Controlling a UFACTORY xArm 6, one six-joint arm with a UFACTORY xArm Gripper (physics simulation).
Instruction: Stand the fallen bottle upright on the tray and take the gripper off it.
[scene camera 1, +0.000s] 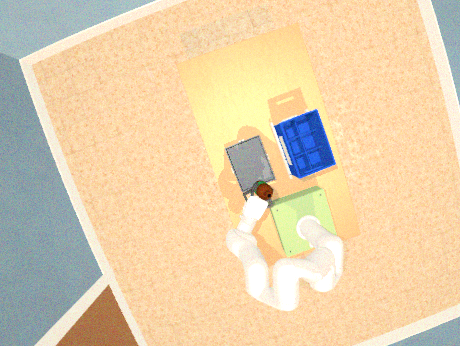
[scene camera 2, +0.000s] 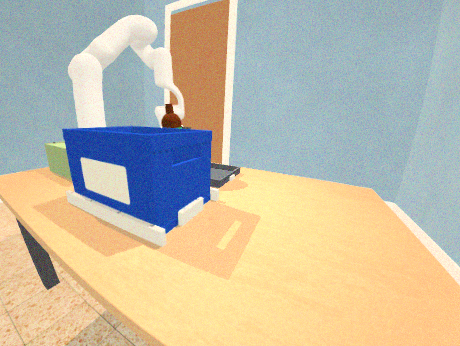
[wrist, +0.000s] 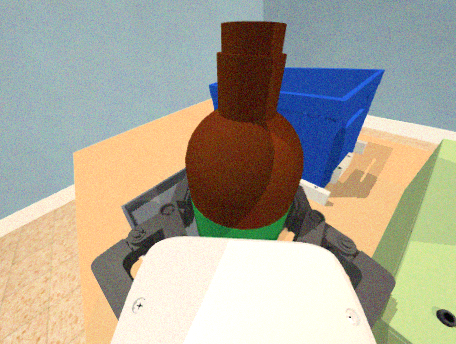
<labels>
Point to my gripper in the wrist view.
At 239, 180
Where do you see a brown bottle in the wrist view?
At 244, 161
</labels>
